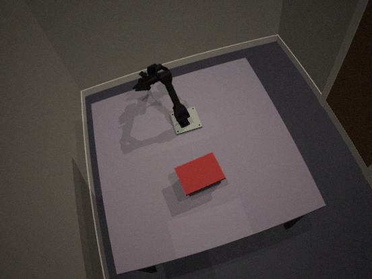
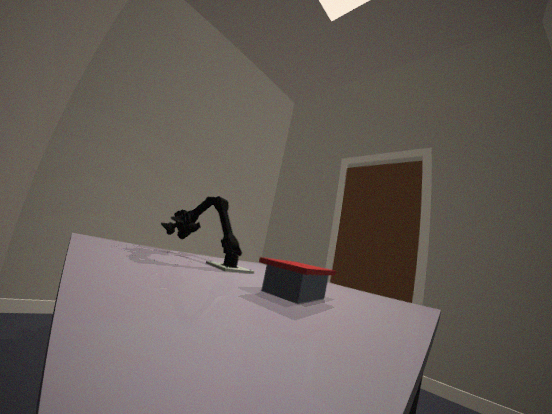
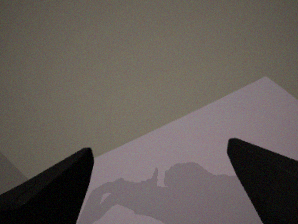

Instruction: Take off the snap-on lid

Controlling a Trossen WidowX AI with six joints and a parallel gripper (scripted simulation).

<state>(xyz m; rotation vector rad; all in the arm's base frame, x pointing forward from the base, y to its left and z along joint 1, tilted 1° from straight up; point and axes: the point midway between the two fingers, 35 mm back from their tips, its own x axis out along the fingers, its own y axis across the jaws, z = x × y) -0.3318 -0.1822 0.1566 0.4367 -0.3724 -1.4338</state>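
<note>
Right now the red lid is 75 cm ahead of my gripper tip, 13 cm to the left of it and 6 cm below it. Also, from my gripper tip: grey storage box: 75 cm ahead, 13 cm to the left, 11 cm below.
</note>
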